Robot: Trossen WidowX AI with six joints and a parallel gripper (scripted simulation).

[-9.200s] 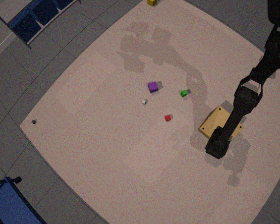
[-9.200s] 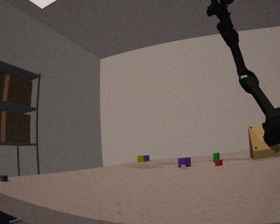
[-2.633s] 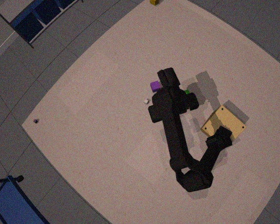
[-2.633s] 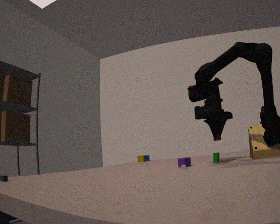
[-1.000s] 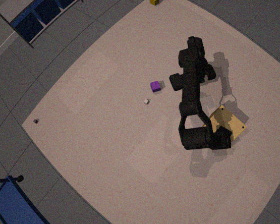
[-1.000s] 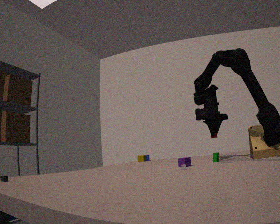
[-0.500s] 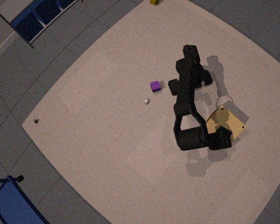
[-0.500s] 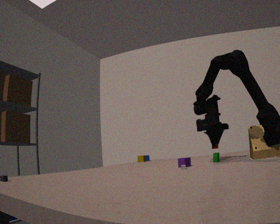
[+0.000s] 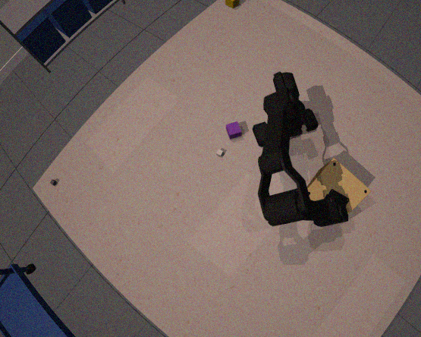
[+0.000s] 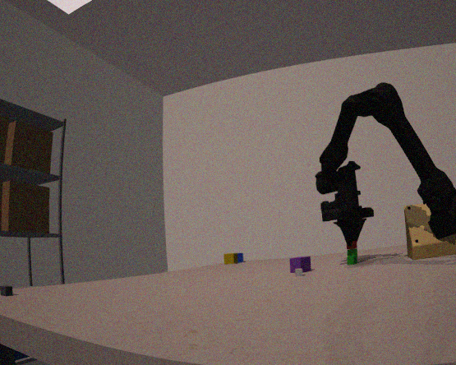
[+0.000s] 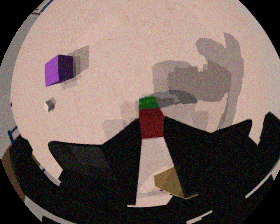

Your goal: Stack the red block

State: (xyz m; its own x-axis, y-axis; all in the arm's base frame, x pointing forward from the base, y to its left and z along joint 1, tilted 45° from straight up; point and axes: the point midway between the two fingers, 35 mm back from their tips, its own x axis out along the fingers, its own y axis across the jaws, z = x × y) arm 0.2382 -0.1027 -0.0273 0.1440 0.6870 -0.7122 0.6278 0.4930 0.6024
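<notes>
Right now the red block is right at my gripper tip. Also, from my gripper tip: small dark cube 61 cm ahead, 54 cm to the left, 4 cm below; then purple block 14 cm ahead, 5 cm to the left, 3 cm below; then small white block 14 cm ahead, 13 cm to the left, 4 cm below.
</notes>
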